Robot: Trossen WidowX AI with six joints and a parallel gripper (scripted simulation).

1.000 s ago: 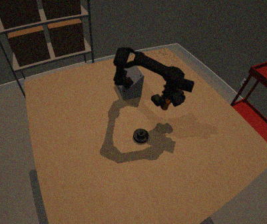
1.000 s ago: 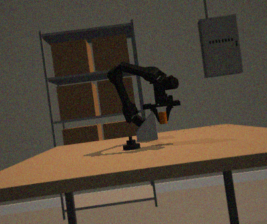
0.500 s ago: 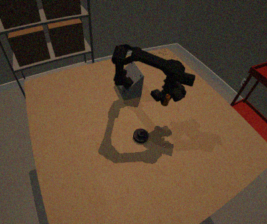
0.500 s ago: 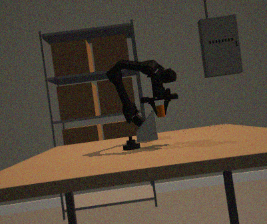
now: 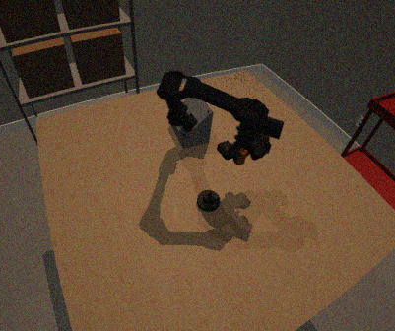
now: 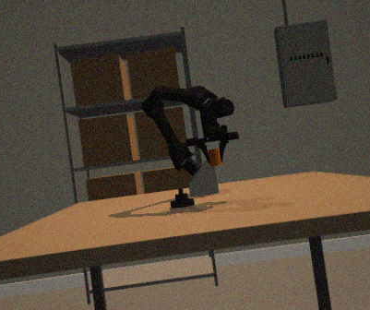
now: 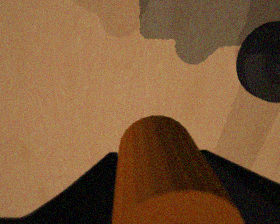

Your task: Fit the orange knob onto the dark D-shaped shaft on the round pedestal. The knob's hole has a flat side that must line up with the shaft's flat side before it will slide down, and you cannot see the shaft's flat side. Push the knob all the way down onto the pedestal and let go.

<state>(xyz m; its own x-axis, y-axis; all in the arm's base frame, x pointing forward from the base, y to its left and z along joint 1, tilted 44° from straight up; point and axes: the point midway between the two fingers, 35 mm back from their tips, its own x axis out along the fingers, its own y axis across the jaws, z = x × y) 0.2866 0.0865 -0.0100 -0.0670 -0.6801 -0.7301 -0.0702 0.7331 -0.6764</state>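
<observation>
The round dark pedestal lies 50 mm ahead of my gripper tip, 140 mm to the right of it and 100 mm below it. From my gripper tip the other things lie so: orange knob: 20 mm above.
</observation>
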